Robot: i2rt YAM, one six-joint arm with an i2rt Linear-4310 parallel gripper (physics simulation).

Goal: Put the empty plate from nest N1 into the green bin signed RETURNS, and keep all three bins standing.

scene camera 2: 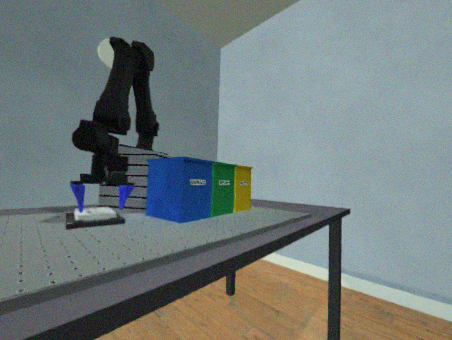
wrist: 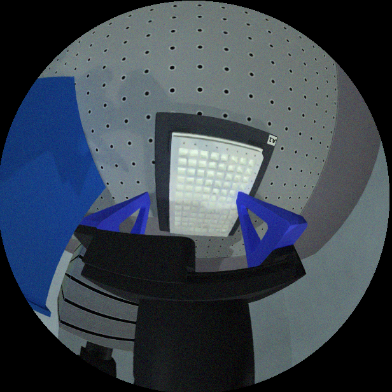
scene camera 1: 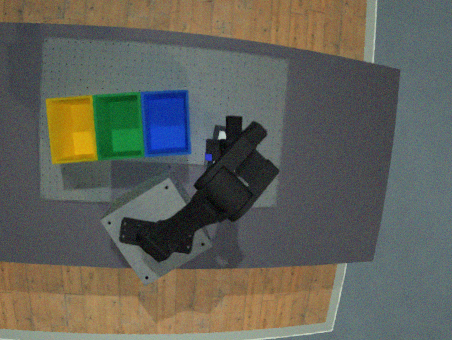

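Where they show: gripper, between the fingertips: (scene camera 2: pixel 102 210); arm's base, origin of its link: (scene camera 2: pixel 143 151) (scene camera 1: pixel 156 235).
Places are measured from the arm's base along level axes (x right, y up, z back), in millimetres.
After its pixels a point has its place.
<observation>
A white plate (scene camera 1: pixel 222 135) @(x 162, y -219, z -300 mm) (scene camera 2: pixel 95 214) @(x 197, y -209, z -312 mm) (wrist: pixel 215 185) with a grid of wells lies flat in a dark nest (scene camera 2: pixel 100 223) @(x 188, y -228, z -331 mm) (wrist: pixel 163 175). A small tag at the nest's corner appears to read A1; no N1 sign is readable. My gripper (scene camera 2: pixel 101 209) @(x 176, y -210, z -253 mm) (wrist: pixel 192 196) is open and empty, with blue fingertips at two sides of the plate, close above it and the nest. In scene camera 1 the arm hides much of the plate. The green bin (scene camera 1: pixel 119 122) @(x -186, y -232, z -276 mm) (scene camera 2: pixel 223 197) @(x -172, y -175, z -353 mm) stands upright between the other two; its label is too blurred to read.
The blue bin (scene camera 1: pixel 166 120) @(x -33, y -232, z -312 mm) (scene camera 2: pixel 175 192) @(x 16, y -154, z -372 mm) (wrist: pixel 40 165) stands upright nearest the nest. The yellow bin (scene camera 1: pixel 72 125) @(x -341, y -232, z -238 mm) (scene camera 2: pixel 243 192) @(x -303, y -161, z -320 mm) stands upright at the far end of the row. The grey arm pedestal (scene camera 1: pixel 165 202) @(x 9, y -8, z -94 mm) (scene camera 2: pixel 132 175) @(x 64, y -107, z -98 mm) (wrist: pixel 100 310) is beside the bins. All stand near the perforated board (scene camera 1: pixel 240 75) @(x 185, y -235, z -517 mm).
</observation>
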